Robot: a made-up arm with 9 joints. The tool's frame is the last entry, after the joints.
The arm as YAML. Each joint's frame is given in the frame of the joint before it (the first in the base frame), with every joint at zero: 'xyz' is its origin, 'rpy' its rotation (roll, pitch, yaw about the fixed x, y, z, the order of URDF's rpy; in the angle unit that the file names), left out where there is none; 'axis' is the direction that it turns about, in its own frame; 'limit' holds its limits. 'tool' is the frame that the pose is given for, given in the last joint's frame.
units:
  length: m
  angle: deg
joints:
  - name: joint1
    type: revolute
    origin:
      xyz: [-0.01, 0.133, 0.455]
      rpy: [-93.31, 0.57, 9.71]
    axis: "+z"
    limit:
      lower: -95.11
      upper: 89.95
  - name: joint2
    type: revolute
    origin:
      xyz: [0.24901, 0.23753, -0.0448]
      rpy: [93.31, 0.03, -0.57]
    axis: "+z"
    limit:
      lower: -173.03
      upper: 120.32
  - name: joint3
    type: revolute
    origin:
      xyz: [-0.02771, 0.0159, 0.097]
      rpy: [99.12, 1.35, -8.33]
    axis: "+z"
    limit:
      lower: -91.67
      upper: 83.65
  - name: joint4
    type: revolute
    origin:
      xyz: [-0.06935, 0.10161, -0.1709]
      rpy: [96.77, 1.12, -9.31]
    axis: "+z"
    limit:
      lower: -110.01
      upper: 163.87
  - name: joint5
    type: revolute
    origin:
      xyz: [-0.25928, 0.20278, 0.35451]
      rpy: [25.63, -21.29, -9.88]
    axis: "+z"
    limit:
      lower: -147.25
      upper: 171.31
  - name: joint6
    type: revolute
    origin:
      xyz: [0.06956, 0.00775, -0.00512]
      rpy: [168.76, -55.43, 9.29]
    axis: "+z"
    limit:
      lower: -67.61
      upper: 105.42
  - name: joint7
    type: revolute
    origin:
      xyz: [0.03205, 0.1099, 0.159]
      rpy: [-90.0, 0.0, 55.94]
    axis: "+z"
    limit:
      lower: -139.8
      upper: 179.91
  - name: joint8
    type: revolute
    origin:
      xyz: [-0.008, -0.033, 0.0]
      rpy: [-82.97, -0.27, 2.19]
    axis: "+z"
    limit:
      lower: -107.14
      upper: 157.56
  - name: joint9
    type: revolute
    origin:
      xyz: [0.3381, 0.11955, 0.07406]
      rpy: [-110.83, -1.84, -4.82]
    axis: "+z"
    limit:
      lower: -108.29
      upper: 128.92
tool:
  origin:
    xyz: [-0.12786, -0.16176, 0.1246]
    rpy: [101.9, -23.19, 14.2]
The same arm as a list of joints. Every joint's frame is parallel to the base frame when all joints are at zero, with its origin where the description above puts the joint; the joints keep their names.
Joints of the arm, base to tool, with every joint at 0 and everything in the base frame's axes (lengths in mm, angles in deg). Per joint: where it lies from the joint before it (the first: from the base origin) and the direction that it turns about. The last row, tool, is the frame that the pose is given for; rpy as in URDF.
joint1: origin -10 133 455 axis -0.168907 0.983941 -0.057702
joint2: origin 253 -16 -237 axis 0 0 1
joint3: origin -30 11 97 axis 0.020099 -0.987156 -0.158493
joint4: origin -70 151 129 axis -0.191702 0.267102 -0.944408
joint5: origin -319 -118 -344 axis -0.556589 0.552789 -0.620188
joint6: origin 60 13 -34 axis 1 0.0001 0
joint7: origin 159 109 35 axis 0 0 1
joint8: origin 33 -8 0 axis -0.991729 -0.038601 0.122404
joint9: origin -101 335 -108 axis 0.235108 0.103603 -0.966432
tool: origin -120 -120 -171 rpy -90.6 14.15 74.56
Joint limits (deg, base to tool): -95.11..89.95 -173.03..120.32 -91.67..83.65 -110.01..163.87 -147.25..171.31 -67.61..105.42 -139.8..179.91 -107.14..157.56 -108.29..128.92

